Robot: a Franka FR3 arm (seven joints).
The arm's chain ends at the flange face. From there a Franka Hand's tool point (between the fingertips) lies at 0.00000 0.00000 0.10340 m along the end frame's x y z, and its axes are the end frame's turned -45 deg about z.
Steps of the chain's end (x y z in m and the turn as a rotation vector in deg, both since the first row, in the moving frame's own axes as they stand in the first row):
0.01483, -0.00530, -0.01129, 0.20, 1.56, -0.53
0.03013, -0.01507, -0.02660, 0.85, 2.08, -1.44
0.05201, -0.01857, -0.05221, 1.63, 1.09, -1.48
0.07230, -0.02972, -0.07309, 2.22, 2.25, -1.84
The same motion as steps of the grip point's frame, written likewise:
0.01649, 0.00846, -0.01133, -0.96, 1.24, -0.53
0.03572, 0.01217, -0.02668, -0.87, 2.07, -1.44
0.05337, 0.02291, -0.05227, 0.38, 1.92, -1.48
0.07784, 0.03006, -0.07325, -0.02, 3.16, -1.84

